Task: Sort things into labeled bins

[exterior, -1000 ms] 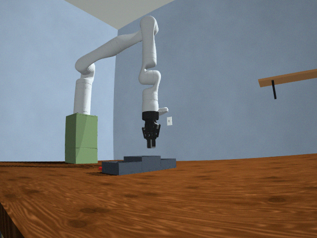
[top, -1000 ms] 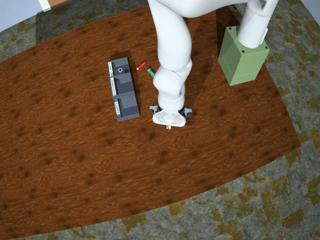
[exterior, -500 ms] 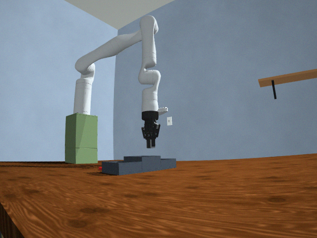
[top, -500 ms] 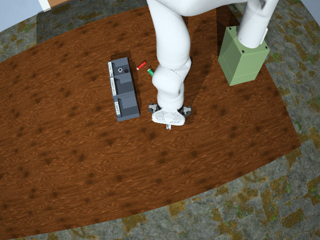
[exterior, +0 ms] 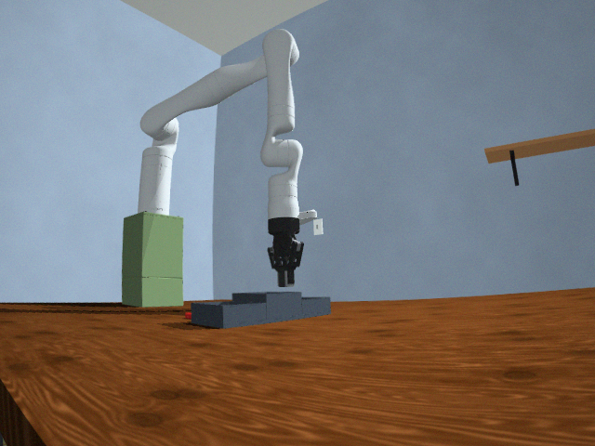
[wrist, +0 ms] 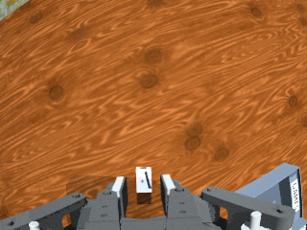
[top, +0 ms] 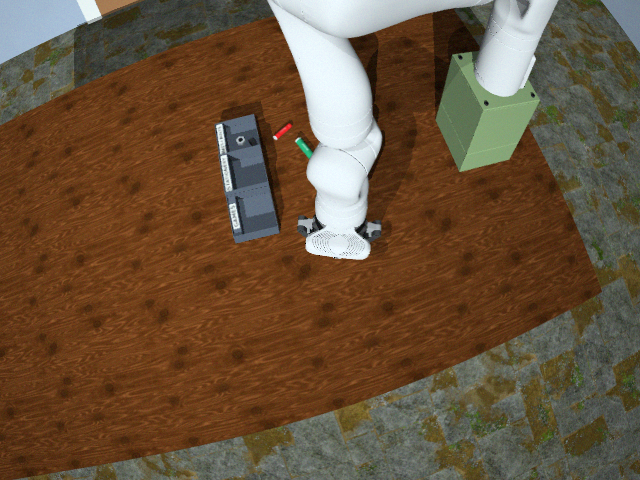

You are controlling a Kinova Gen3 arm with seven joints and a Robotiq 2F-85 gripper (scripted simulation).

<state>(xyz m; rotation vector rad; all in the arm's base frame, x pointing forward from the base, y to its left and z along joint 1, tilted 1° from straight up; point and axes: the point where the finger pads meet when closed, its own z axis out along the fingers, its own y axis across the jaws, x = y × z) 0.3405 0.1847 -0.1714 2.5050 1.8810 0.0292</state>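
Right now the white domino is 60 mm below my hand. From my hand the other things lie so: red marker: 270 mm to the right, 70 mm below, 50 mm ahead; then green marker: 220 mm to the right, 60 mm below, 10 mm ahead; then yellow die: 100 mm to the right, 60 mm below, 20 mm behind.
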